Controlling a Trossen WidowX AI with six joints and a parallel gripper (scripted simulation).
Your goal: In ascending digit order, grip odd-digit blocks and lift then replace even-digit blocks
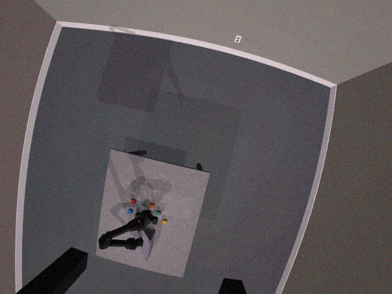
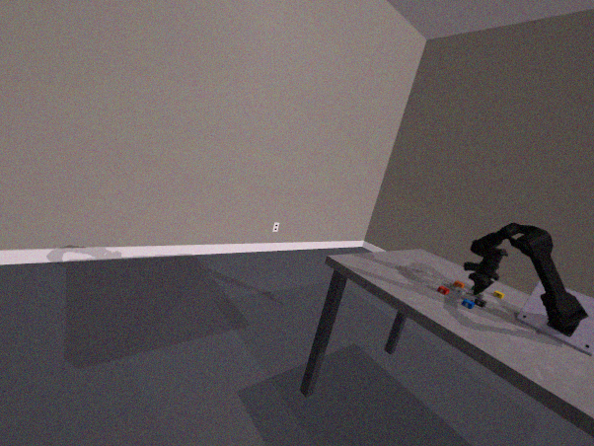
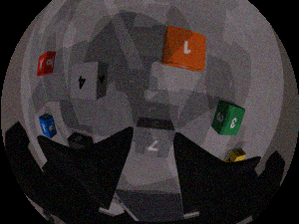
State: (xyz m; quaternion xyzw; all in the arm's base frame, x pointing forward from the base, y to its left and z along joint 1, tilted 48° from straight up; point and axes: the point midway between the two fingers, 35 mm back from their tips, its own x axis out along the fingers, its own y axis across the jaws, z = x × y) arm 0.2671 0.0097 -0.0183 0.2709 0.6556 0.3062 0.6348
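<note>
Now: the red block 70 mm ahead of my gripper tip and 170 mm to the left of it. The rest, counted from my gripper tip: dark block (40 mm behind, 90 mm to the left); green block (30 mm ahead, 80 mm to the right); orange block (80 mm ahead, 10 mm to the right).
</note>
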